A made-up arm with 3 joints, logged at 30 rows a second.
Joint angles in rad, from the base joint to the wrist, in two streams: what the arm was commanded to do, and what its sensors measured. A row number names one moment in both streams.
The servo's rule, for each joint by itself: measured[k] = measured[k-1] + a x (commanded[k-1-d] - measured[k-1]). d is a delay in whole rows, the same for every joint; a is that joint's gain. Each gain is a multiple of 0.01, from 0.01 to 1. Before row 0 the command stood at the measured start. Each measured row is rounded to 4 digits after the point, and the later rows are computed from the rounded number. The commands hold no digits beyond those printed.
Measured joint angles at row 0:
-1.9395 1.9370 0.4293
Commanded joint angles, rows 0 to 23:
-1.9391 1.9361 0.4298
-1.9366 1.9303 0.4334
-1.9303 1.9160 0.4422
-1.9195 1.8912 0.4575
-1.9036 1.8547 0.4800
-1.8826 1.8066 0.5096
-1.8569 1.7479 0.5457
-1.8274 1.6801 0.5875
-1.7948 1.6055 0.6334
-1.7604 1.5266 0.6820
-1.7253 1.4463 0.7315
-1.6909 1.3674 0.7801
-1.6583 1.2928 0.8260
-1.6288 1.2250 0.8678
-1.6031 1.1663 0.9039
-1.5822 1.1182 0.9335
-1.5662 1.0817 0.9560
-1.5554 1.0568 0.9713
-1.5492 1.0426 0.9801
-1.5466 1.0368 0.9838
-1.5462 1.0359 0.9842
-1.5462 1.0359 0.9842
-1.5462 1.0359 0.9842
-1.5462 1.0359 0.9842
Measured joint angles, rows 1 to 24:
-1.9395 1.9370 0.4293
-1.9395 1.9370 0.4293
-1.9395 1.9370 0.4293
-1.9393 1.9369 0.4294
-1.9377 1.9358 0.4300
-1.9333 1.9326 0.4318
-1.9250 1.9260 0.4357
-1.9122 1.9146 0.4423
-1.8944 1.8973 0.4524
-1.8719 1.8734 0.4664
-1.8452 1.8425 0.4846
-1.8150 1.8046 0.5069
-1.7822 1.7601 0.5332
-1.7481 1.7099 0.5629
-1.7138 1.6551 0.5955
-1.6805 1.5971 0.6301
-1.6495 1.5376 0.6658
-1.6217 1.4782 0.7015
-1.5980 1.4206 0.7363
-1.5789 1.3664 0.7693
-1.5648 1.3169 0.7996
-1.5554 1.2730 0.8267
-1.5501 1.2352 0.8503
-1.5478 1.2033 0.8704
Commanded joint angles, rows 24 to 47:
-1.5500 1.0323 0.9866
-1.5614 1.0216 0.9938
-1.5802 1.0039 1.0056
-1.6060 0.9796 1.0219
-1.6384 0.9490 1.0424
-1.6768 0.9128 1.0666
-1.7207 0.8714 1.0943
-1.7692 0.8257 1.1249
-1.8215 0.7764 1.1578
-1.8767 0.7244 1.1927
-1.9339 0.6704 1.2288
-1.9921 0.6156 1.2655
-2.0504 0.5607 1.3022
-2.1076 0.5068 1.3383
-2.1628 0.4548 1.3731
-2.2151 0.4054 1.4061
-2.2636 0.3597 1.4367
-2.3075 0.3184 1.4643
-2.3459 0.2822 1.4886
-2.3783 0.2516 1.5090
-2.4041 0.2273 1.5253
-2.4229 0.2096 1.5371
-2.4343 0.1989 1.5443
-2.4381 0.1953 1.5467
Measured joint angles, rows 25 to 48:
-1.5468 1.1765 0.8875
-1.5464 1.1540 0.9020
-1.5463 1.1351 0.9143
-1.5485 1.1187 0.9251
-1.5562 1.1032 0.9354
-1.5706 1.0873 0.9459
-1.5918 1.0701 0.9573
-1.6198 1.0507 0.9701
-1.6540 1.0286 0.9846
-1.6940 1.0034 1.0011
-1.7391 0.9750 1.0197
-1.7885 0.9432 1.0404
-1.8414 0.9082 1.0632
-1.8969 0.8702 1.0880
-1.9540 0.8295 1.1146
-2.0118 0.7865 1.1427
-2.0693 0.7417 1.1720
-2.1254 0.6958 1.2022
-2.1792 0.6493 1.2328
-2.2298 0.6030 1.2634
-2.2764 0.5575 1.2935
-2.3181 0.5135 1.3228
-2.3542 0.4716 1.3507
-2.3841 0.4325 1.3769

